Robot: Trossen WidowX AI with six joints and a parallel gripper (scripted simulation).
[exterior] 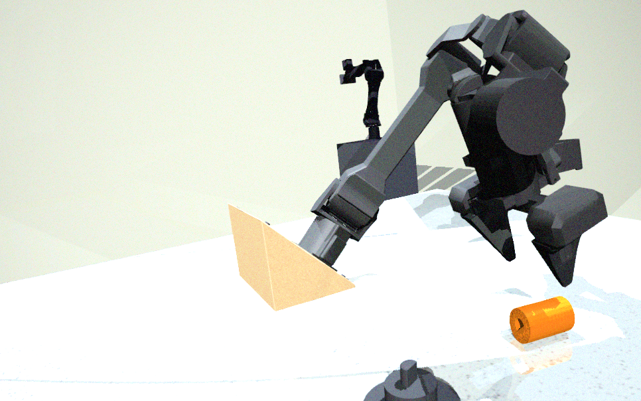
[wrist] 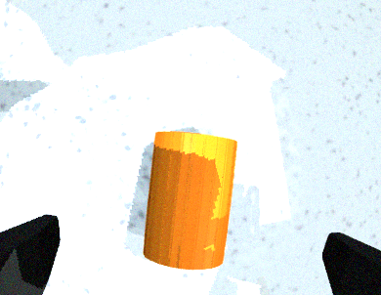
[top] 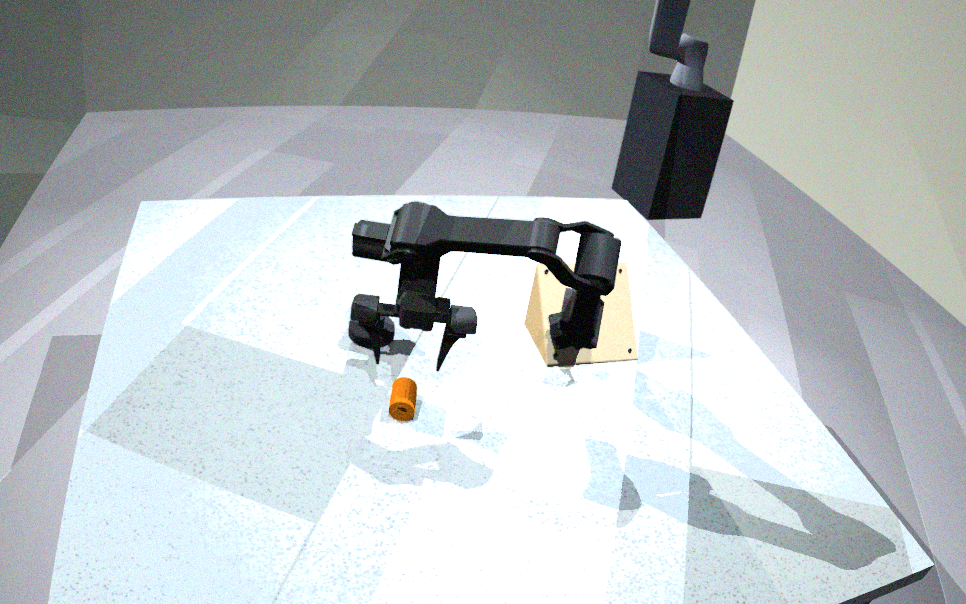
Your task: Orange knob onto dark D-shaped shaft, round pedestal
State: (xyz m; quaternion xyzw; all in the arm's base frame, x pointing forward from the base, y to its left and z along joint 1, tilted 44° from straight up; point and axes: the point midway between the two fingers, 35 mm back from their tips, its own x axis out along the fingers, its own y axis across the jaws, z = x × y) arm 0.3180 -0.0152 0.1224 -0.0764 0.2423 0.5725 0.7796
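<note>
Now: the orange knob 10 mm to the left of my gripper tip and 60 mm below it. From my gripper tip the other things lie so: round dark pedestal 200 mm to the right, 50 mm below.
</note>
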